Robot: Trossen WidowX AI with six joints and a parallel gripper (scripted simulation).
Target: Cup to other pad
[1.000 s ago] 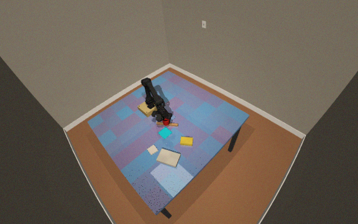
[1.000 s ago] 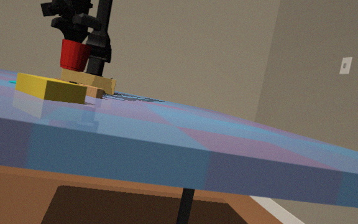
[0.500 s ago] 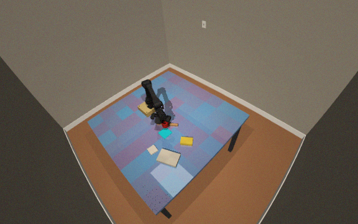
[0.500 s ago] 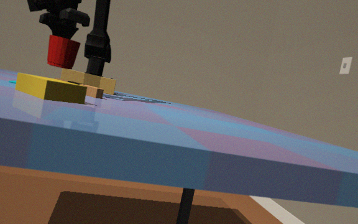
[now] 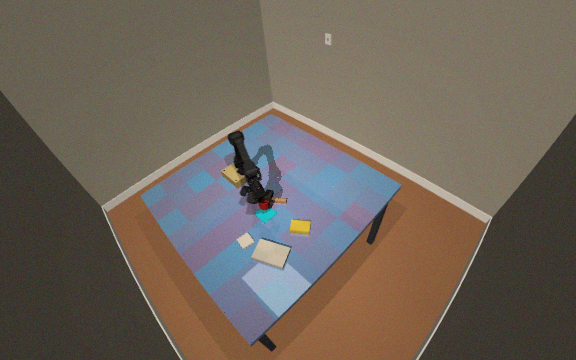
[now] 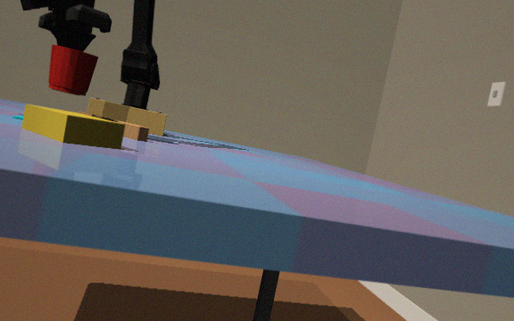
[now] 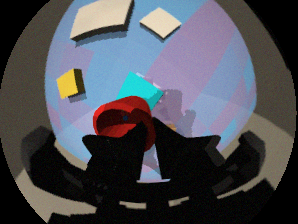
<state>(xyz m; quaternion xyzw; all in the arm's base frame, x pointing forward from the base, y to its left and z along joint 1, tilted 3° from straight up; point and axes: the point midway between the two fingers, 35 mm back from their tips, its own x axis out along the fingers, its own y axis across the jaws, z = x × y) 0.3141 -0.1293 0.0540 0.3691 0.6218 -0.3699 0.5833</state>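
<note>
Now: gripper tip 100 mm above the cyan pad and 30 mm short of it. Also, from my gripper tip: cream tile 210 mm to the right, 90 mm below, 80 mm ahead; red cup 30 mm ahead, 10 mm to the left; thin wooden stick 90 mm to the left, 90 mm below, 20 mm behind.
</note>
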